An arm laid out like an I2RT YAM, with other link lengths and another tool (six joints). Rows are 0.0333 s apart.
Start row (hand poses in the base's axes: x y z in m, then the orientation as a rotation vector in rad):
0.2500, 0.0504, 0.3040, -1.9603, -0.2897, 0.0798
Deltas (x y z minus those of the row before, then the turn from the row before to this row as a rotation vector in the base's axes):
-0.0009, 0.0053, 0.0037, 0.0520, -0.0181, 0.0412
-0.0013, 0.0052, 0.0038, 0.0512, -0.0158, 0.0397
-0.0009, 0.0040, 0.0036, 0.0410, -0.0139, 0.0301
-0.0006, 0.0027, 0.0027, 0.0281, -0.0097, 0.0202
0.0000, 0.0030, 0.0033, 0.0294, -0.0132, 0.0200
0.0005, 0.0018, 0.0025, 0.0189, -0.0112, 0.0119
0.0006, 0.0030, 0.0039, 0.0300, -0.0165, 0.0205
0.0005, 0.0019, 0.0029, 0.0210, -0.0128, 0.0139
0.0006, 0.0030, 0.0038, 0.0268, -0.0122, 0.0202
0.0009, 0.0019, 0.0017, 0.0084, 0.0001, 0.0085
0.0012, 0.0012, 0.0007, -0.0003, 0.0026, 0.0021
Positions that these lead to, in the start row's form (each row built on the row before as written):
0.2491, 0.0557, 0.3077, -1.9046, -0.3409, 0.0805
0.2478, 0.0609, 0.3115, -1.8489, -0.3881, 0.0825
0.2469, 0.0649, 0.3151, -1.8043, -0.4244, 0.0817
0.2463, 0.0676, 0.3178, -1.7736, -0.4487, 0.0807
0.2463, 0.0706, 0.3211, -1.7419, -0.4750, 0.0762
0.2468, 0.0724, 0.3236, -1.7219, -0.4929, 0.0703
0.2474, 0.0754, 0.3275, -1.6894, -0.5214, 0.0631
0.2479, 0.0773, 0.3304, -1.6667, -0.5417, 0.0567
0.2485, 0.0803, 0.3342, -1.6365, -0.5663, 0.0538
0.2494, 0.0822, 0.3359, -1.6260, -0.5727, 0.0577
0.2506, 0.0834, 0.3366, -1.6254, -0.5724, 0.0614

